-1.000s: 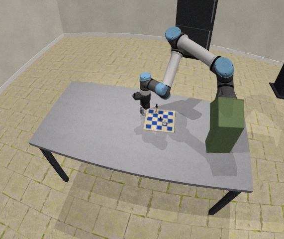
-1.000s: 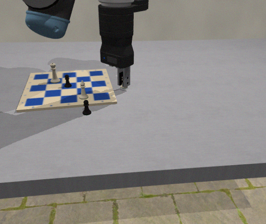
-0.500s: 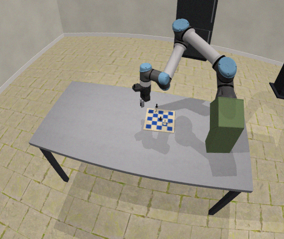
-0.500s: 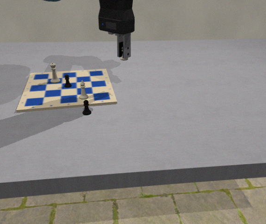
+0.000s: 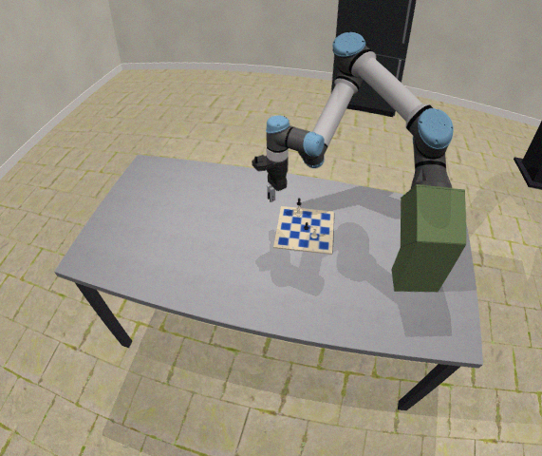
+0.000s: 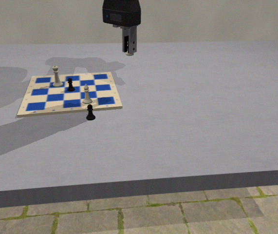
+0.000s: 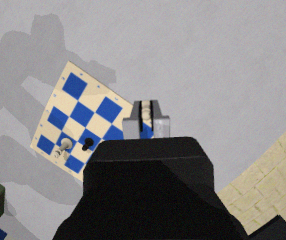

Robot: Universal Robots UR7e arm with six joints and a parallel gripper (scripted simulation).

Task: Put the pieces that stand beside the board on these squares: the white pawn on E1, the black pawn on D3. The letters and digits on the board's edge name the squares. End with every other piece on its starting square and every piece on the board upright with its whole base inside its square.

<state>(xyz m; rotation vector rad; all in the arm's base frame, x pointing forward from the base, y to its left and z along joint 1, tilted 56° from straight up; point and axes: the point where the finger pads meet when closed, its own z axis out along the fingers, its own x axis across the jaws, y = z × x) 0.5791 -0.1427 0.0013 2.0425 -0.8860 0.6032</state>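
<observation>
Right now the white bishop is 10 cm below my hand, 10 cm behind it and 4 cm to the right of it. From my hand the other things lie so: white queen 18 cm behind, 9 cm below, 7 cm to the left; then white pawn 1 cm below; then cream chessboard 14 cm behind, 12 cm below, 4 cm to the left.
</observation>
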